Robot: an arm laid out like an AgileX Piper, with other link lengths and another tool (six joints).
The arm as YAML. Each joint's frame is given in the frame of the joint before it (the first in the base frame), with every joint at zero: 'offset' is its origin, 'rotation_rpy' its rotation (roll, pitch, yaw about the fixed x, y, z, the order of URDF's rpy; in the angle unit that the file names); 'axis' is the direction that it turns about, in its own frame. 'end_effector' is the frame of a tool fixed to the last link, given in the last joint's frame.
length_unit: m
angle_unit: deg
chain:
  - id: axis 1
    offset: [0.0, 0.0, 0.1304]
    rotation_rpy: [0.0, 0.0, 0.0]
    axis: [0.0, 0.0, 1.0]
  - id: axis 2
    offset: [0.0, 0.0, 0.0]
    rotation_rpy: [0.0, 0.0, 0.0]
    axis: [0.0, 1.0, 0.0]
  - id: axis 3
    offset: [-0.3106, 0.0, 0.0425]
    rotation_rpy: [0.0, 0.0, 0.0]
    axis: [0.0, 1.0, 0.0]
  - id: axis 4
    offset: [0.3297, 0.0, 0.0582]
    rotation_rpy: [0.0, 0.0, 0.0]
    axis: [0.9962, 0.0, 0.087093]
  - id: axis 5
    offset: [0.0, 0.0, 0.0]
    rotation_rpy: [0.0, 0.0, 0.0]
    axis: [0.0, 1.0, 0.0]
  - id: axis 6
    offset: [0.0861, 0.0, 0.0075]
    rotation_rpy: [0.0, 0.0, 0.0]
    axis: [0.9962, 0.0, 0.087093]
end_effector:
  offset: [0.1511, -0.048, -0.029]
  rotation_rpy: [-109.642, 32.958, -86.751]
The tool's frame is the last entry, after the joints.
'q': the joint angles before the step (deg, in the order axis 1, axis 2, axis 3, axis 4, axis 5, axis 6). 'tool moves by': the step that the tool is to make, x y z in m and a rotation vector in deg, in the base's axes. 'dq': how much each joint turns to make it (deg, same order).
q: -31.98, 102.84, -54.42, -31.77, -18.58, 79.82
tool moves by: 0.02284, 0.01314, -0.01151, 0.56, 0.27, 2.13
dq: 2.33, 3.57, -2.97, 0.28, -0.11, 0.11
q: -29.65, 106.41, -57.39, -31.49, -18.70, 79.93
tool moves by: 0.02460, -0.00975, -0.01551, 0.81, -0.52, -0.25
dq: 0.24, 5.69, -5.19, 1.04, -0.63, -0.01
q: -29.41, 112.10, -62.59, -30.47, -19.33, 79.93
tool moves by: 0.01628, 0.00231, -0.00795, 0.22, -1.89, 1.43
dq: 0.33, 3.01, -1.90, 0.01, -3.08, 0.00
